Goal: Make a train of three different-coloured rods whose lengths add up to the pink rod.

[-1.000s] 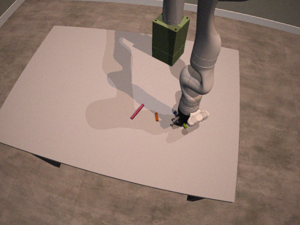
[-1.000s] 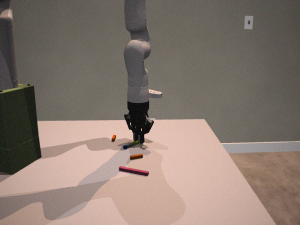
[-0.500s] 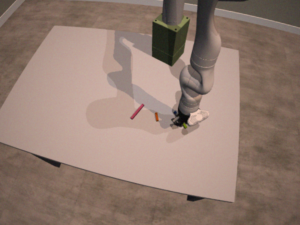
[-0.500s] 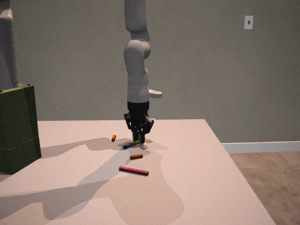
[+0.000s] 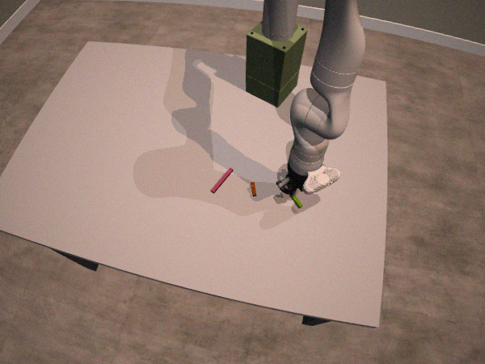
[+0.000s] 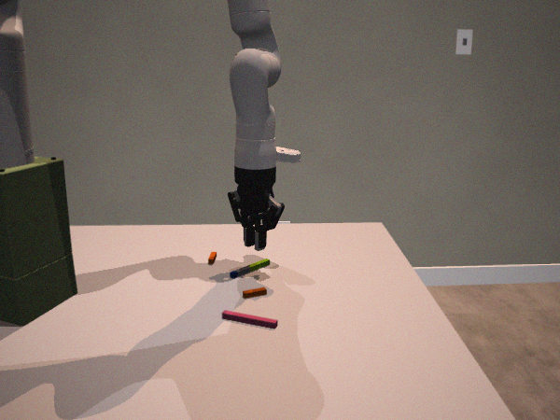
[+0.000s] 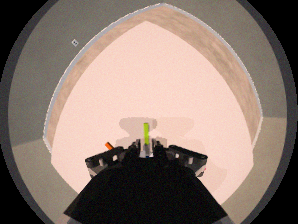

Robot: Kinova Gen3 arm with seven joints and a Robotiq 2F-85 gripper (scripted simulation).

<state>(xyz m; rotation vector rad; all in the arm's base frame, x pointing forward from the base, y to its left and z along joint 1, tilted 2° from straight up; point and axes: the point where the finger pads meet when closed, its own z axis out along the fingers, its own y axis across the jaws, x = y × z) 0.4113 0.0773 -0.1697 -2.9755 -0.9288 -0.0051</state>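
Now: the lime rod 1 cm ahead of my hand, 1 cm to the left of it and 6 cm below it. Round my hand: grey rod: 3 cm behind, 2 cm to the right, 6 cm below; pink rod: 4 cm behind, 20 cm to the right, 6 cm below; blue rod: 4 cm behind, 3 cm to the right, 6 cm below.
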